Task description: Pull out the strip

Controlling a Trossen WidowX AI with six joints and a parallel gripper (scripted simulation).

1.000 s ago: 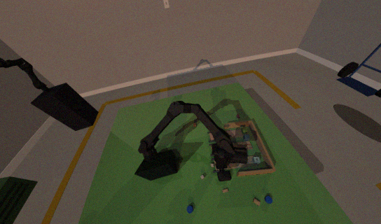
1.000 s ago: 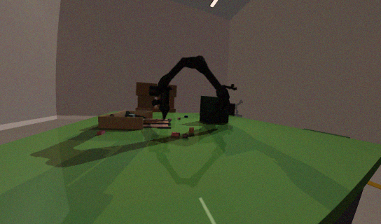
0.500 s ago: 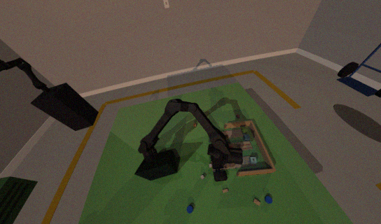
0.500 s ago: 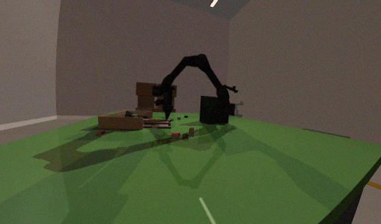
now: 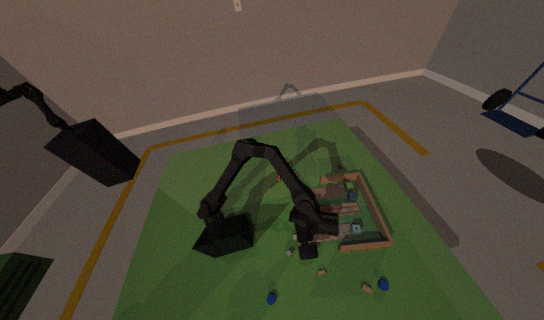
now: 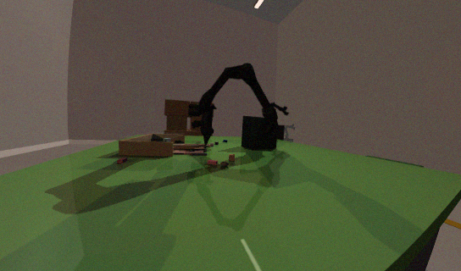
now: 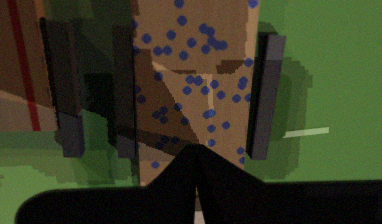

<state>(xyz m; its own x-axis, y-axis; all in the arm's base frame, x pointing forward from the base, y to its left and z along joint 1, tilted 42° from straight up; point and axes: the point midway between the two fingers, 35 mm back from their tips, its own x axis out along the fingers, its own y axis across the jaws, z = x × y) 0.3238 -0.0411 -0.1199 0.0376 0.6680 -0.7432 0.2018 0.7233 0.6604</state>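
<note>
Right now the labelled cube is 200 mm ahead of my gripper tip, 50 mm to the right of it and 20 mm above it.
</note>
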